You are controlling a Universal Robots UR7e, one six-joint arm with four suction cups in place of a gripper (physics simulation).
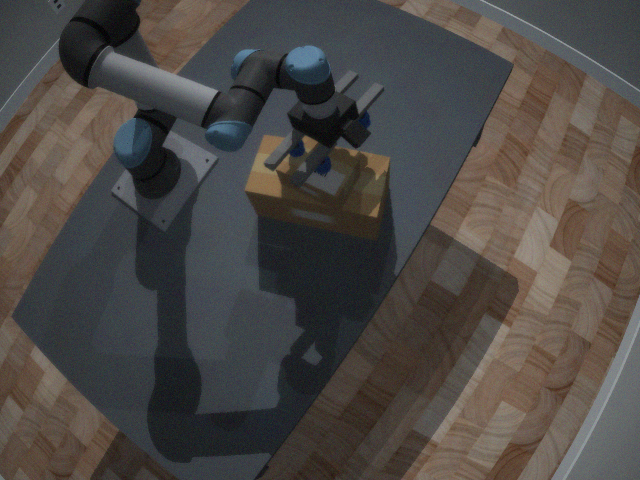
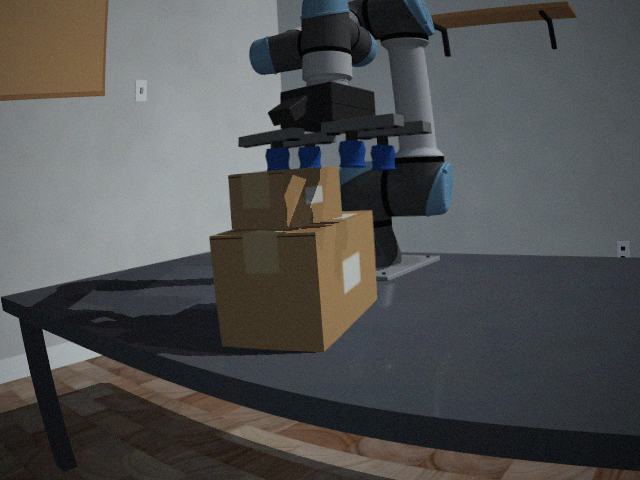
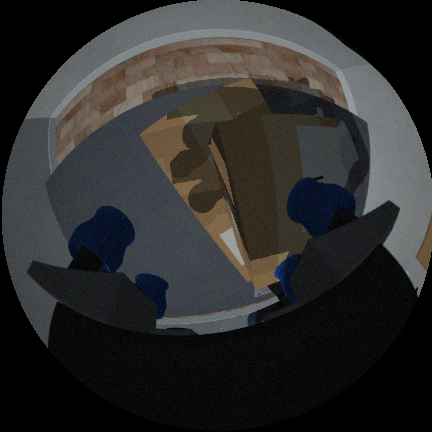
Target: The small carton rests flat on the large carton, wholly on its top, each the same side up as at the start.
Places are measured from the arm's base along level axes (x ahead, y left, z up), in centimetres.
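Pixels of known places: hand, tool point: (image 2: 329, 170) (image 3: 214, 251); arm's base, link origin: (image 1: 157, 174).
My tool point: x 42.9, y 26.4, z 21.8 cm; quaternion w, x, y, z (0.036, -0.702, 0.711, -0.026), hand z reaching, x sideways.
Note:
Ahead of a thing's pixels: the offset from my tool point to its top centre. Level surfaces: height alone.
The small carton {dz +0.7, dx +1.9, dy -7.1 cm} (image 1: 333, 183) (image 2: 284, 198) (image 3: 257, 193) rests flat on top of the large carton {dz -7.2, dx +0.3, dy -6.2 cm} (image 1: 263, 180) (image 2: 289, 294) (image 3: 169, 141), toward its left and rear side, inside its top edges. Both stand upright with taped flaps up. The large carton sits on the dark table {dz -22.7 cm} (image 1: 439, 92) (image 2: 490, 320). My suction gripper (image 1: 330, 139) (image 2: 330, 157) (image 3: 213, 250) hangs right over the small carton, two of its blue cups at or just above the carton's top and two past its edge. It holds nothing.
The arm's base plate (image 1: 201, 160) (image 2: 408, 263) is bolted to the table just behind the cartons. The table's front edge (image 2: 310, 408) runs near the large carton. Wood floor (image 1: 542, 258) surrounds the table.

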